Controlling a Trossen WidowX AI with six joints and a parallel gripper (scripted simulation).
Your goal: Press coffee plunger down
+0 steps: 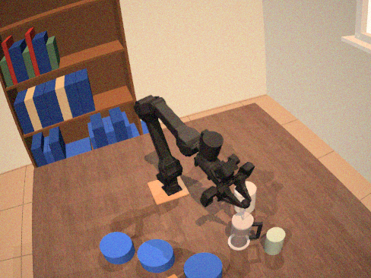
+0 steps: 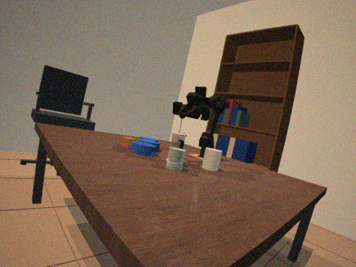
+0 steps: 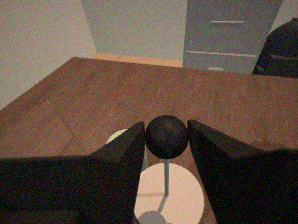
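My gripper tip is now 10 mm past the glass coffee press, 10 mm to the right of it and 110 mm above it.
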